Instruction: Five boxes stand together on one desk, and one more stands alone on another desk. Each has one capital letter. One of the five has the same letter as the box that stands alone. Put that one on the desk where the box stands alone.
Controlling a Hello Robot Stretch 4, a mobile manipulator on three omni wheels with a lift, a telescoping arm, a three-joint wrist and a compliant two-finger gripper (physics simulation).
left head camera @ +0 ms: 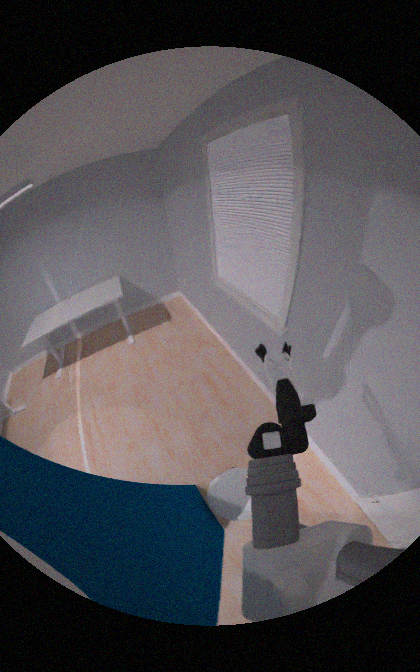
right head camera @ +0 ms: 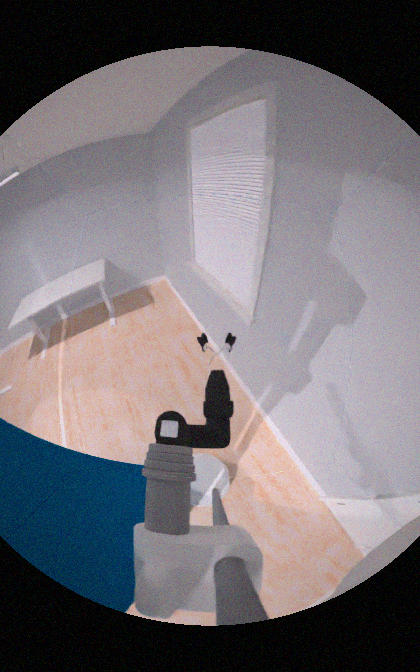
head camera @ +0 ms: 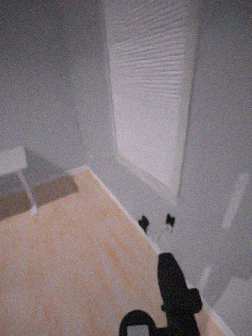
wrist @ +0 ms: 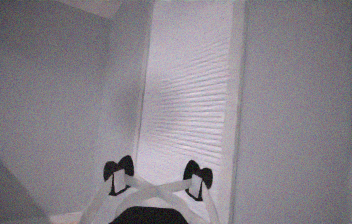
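Pixels of known places: gripper, fingertip midpoint: (left head camera: 271, 344) (right head camera: 216, 333) (head camera: 155, 216) (wrist: 159, 170); robot's base, origin of the base link: (left head camera: 236, 492) (right head camera: 201, 478).
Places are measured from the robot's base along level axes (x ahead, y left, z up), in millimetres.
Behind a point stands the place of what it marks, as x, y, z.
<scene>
My gripper (head camera: 157, 222) @[484, -87, 1101] (left head camera: 274, 351) @[484, -87, 1101] (right head camera: 216, 341) @[484, -87, 1101] (wrist: 159, 170) @[484, -87, 1101] is open, with no object between its fingertips. It is held out in front of the wall near the window. A white desk (head camera: 11, 161) @[1852, 1383, 693] (left head camera: 80, 308) @[1541, 1649, 693] (right head camera: 65, 290) @[1536, 1622, 693] stands at the left against the far wall, well away from the gripper; no box shows on the part of its top in view. None of the lettered boxes shows in these views, and no letter can be read.
A window (head camera: 145, 110) @[1204, -153, 1299] (left head camera: 252, 215) @[1201, -155, 1407] (right head camera: 227, 200) @[1189, -161, 1421] (wrist: 187, 100) @[1163, -176, 1277] with blinds is in the wall ahead. A large blue panel (left head camera: 110, 540) @[-38, 254, 1228] (right head camera: 70, 515) @[-87, 227, 1153] blocks the lower left. A pale surface (left head camera: 400, 515) (right head camera: 350, 512) @[-481, -1073, 285] lies at the lower right beside the wall.
</scene>
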